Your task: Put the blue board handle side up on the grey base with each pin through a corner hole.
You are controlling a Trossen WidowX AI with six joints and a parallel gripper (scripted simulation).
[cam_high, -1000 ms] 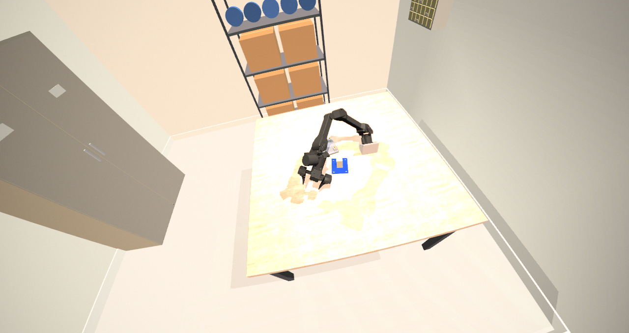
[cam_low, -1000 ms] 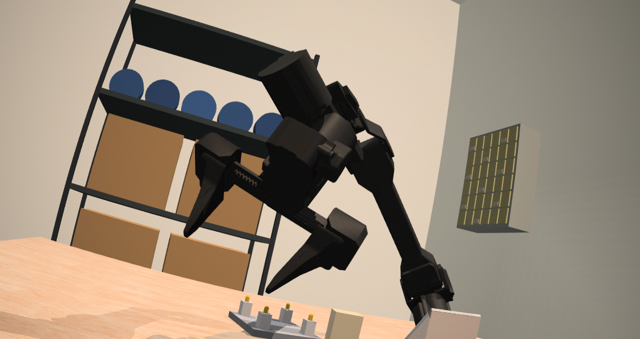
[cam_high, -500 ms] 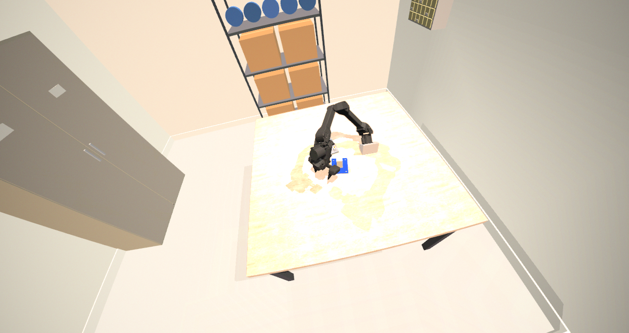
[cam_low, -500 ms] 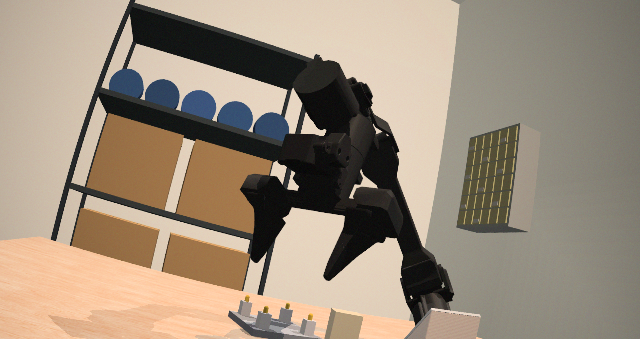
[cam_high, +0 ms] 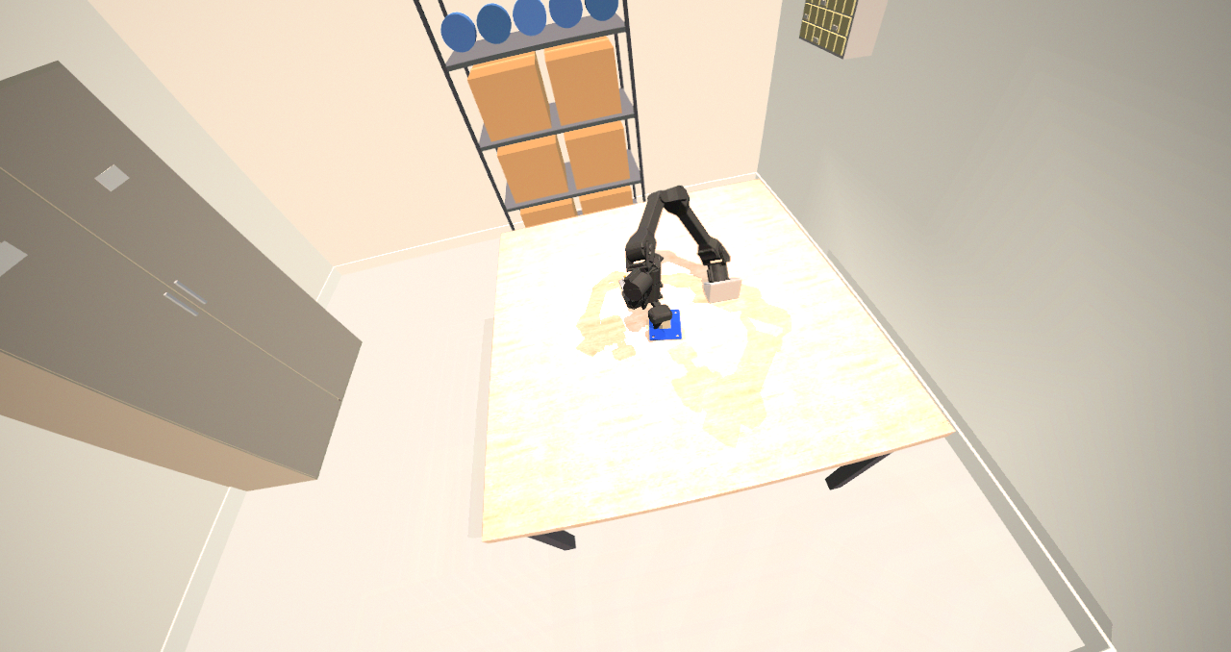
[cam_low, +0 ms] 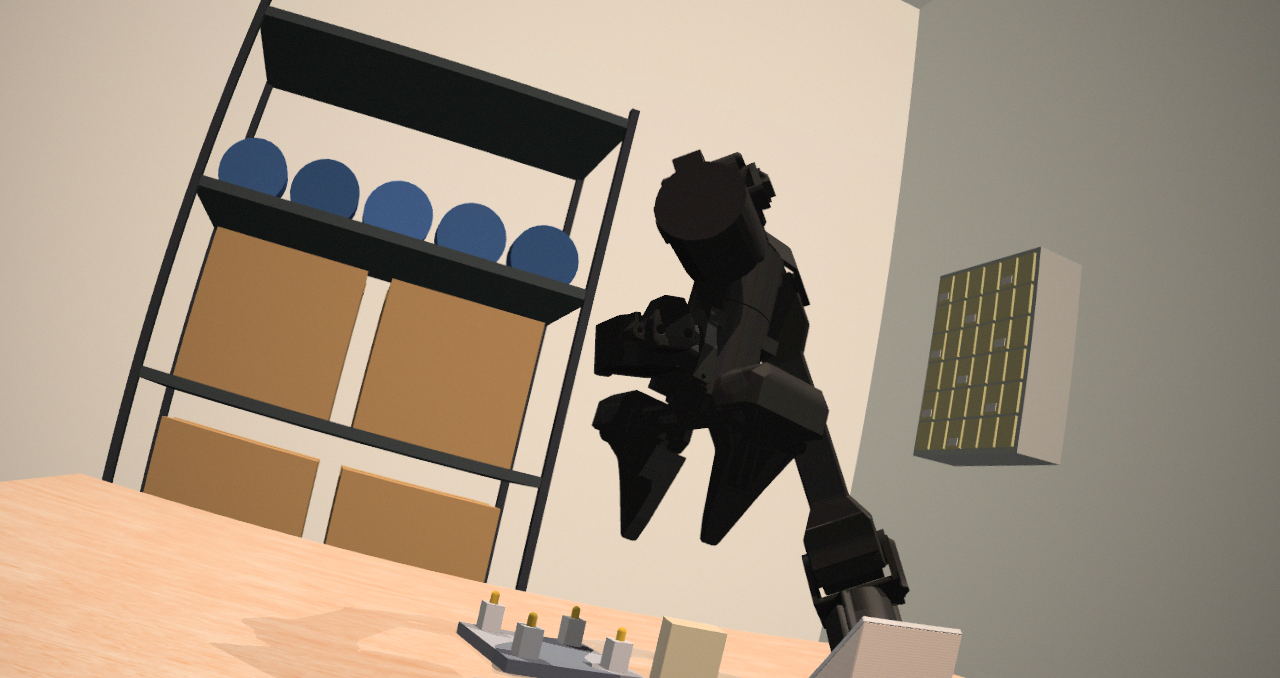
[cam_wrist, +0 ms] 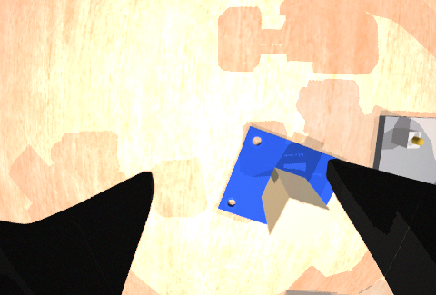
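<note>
The blue board is 110 mm below my gripper tip, 60 mm to the right of it and 60 mm behind it. The rest, counted from my gripper tip: grey base: 250 mm to the right, 130 mm below.
</note>
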